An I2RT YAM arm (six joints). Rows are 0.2 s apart.
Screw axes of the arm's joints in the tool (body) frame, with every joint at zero. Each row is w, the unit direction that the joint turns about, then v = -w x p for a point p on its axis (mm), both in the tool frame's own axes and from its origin. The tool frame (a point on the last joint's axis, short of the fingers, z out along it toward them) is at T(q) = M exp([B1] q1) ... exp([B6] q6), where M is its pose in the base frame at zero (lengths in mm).
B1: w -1 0 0 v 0 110.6 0
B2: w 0 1 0 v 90.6 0 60
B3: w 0 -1 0 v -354.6 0 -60
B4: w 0 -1 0 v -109.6 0 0
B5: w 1 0 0 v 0 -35.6 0
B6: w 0 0 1 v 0 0 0
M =
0 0 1 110.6
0 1 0 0
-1 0 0 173.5
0 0 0 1
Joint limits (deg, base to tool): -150..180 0..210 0..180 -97..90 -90..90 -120..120
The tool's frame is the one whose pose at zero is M.
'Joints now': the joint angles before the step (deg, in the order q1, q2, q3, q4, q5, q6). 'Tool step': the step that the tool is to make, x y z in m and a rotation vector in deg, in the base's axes. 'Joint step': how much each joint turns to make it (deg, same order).
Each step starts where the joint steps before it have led.
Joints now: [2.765 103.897 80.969 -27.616 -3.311 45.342]
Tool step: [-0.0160 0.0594 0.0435 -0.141 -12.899 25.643]
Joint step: [7.756 -5.422 -0.013 5.212 -11.499 -13.990]
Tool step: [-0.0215 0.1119 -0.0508 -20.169 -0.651 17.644]
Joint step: [17.223 7.144 -0.194 -0.792 12.961 -14.339]
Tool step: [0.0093 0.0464 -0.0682 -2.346 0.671 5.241]
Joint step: [4.835 11.239 0.026 9.422 1.008 -1.417]
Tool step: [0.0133 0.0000 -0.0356 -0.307 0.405 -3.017]
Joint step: [-0.788 5.597 0.020 5.074 1.464 1.682]
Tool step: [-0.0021 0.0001 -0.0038 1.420 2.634 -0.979]
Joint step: [0.042 0.299 -0.028 -1.160 -1.378 2.425]
